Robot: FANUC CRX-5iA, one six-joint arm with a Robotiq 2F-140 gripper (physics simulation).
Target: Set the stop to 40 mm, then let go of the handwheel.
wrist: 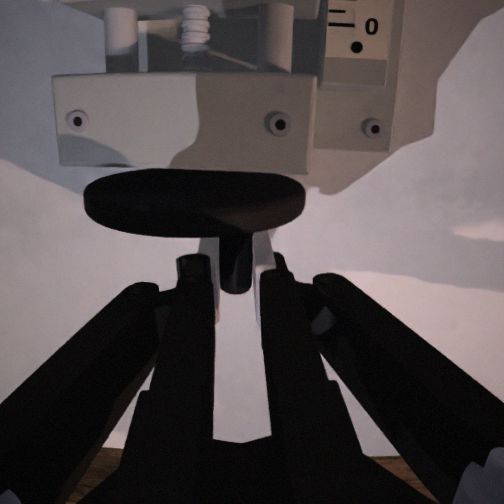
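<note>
A black handwheel disc point(194, 201) sits in the middle of the wrist view, seen edge-on, in front of a grey end block point(185, 120). A short black crank handle point(236, 265) sticks out from the disc toward me. My gripper point(236, 272) has its two pale finger pads on either side of this handle, closed against it. Behind the block a white threaded screw point(195, 27) runs away from me between two guide rods. A scale plate point(357, 30) at the upper right shows tick marks, the digit 0 and a black dot.
The end block carries bolt heads point(278, 123). A second lower grey block point(352, 120) stands to its right under the scale. A strip of wooden surface point(105, 465) shows at the bottom edge. Pale walls lie behind.
</note>
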